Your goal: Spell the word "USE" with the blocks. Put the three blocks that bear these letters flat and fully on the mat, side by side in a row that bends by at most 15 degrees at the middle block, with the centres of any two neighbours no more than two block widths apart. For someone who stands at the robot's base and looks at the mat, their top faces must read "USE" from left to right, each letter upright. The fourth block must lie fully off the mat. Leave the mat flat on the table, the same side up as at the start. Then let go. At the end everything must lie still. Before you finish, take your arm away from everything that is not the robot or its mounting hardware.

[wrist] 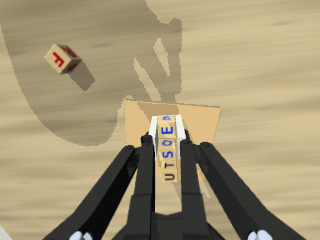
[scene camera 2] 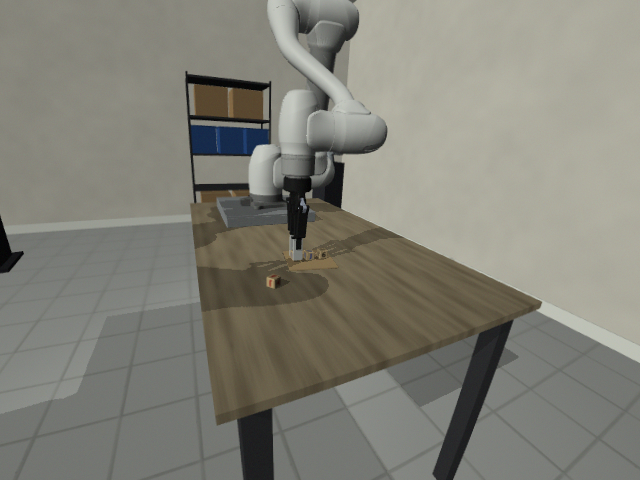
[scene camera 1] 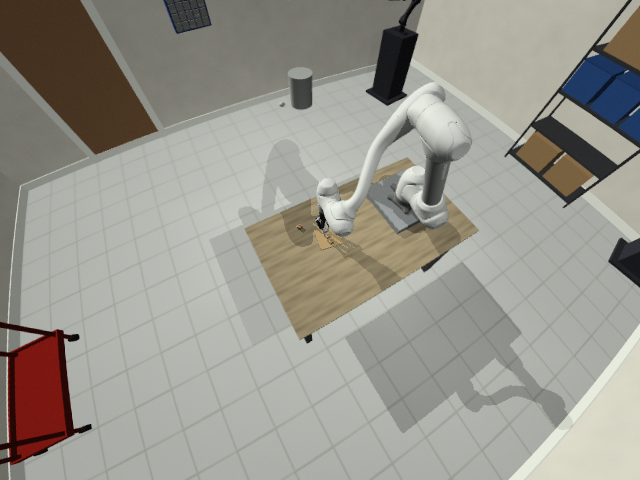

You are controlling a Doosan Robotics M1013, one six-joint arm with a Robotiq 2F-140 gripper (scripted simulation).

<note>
The pictures show: the gripper and a tan mat.
The gripper is seen too in the wrist view.
</note>
